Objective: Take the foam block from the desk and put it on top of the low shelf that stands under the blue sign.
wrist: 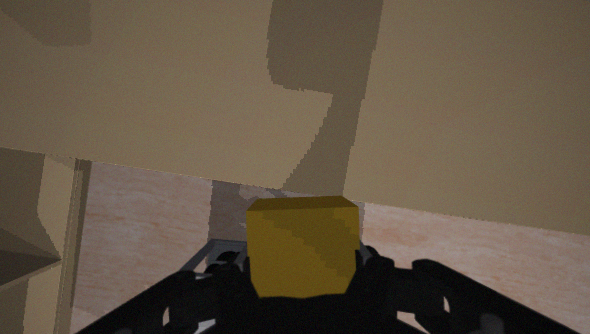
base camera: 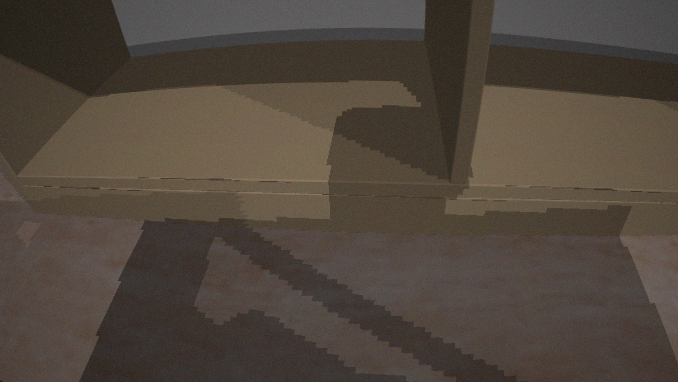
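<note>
The yellow foam block (wrist: 303, 245) is held between the black fingers of my gripper (wrist: 303, 256), which is shut on it. The pale brown top of the low shelf (base camera: 150, 140) (wrist: 190, 110) fills the upper part of the wrist view. The block shows at the shelf's near edge there, with floor behind it; its height above the top cannot be told. In the base view the shelf's bottom board, an upright divider and a left side panel show close ahead. The gripper and block do not show in the base view. The blue sign shows in neither view.
Another brown shelf unit (wrist: 73, 240) stands at the lower left of the wrist view, beside a strip of wood-look floor (base camera: 280, 285) (wrist: 145, 210). Shadows of the arm and base fall on the floor and low shelf. A grey wall (base camera: 280, 15) is behind the shelf.
</note>
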